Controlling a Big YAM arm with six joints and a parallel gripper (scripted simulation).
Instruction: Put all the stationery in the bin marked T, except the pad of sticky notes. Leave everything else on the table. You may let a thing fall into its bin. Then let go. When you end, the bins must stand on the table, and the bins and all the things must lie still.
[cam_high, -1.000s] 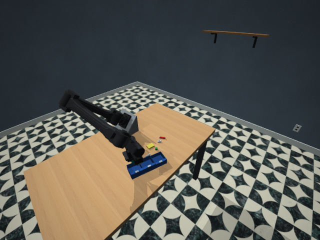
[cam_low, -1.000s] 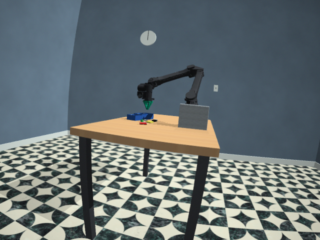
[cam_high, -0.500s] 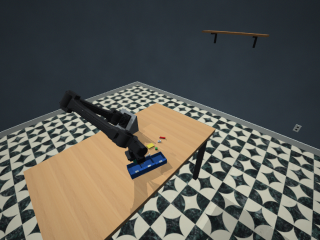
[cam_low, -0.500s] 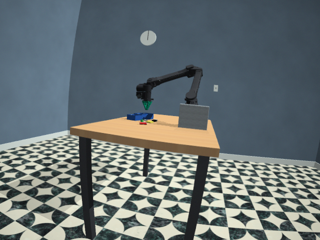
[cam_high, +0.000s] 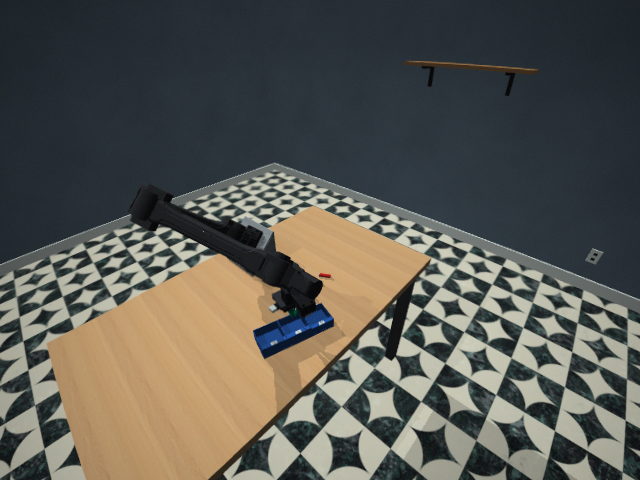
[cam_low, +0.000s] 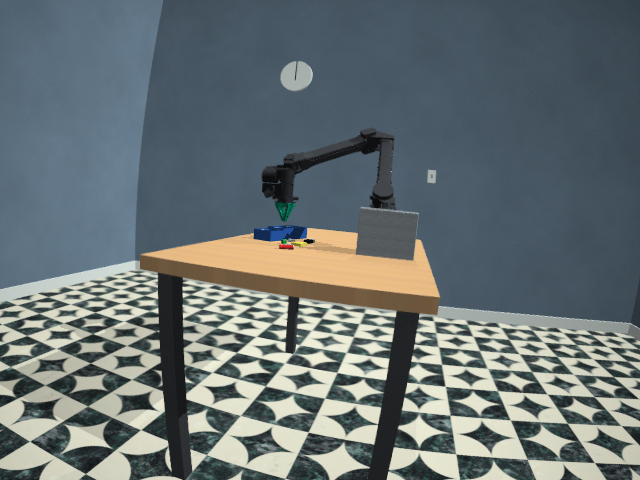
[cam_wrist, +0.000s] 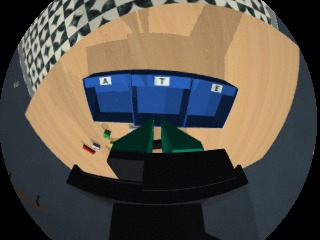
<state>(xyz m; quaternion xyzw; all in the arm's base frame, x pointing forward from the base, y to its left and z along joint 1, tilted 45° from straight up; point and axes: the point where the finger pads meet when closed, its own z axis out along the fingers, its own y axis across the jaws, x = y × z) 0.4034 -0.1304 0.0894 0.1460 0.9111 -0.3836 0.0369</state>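
Right now my hand is 1 cm short of the blue bin, 1 cm to the left of it and 6 cm above it. Round my hand: small green item 5 cm behind, 15 cm to the left, 7 cm below; then sticky notes 10 cm behind, 14 cm to the left, 8 cm below; then black-and-white marker-like item 12 cm behind, 3 cm to the left, 7 cm below.
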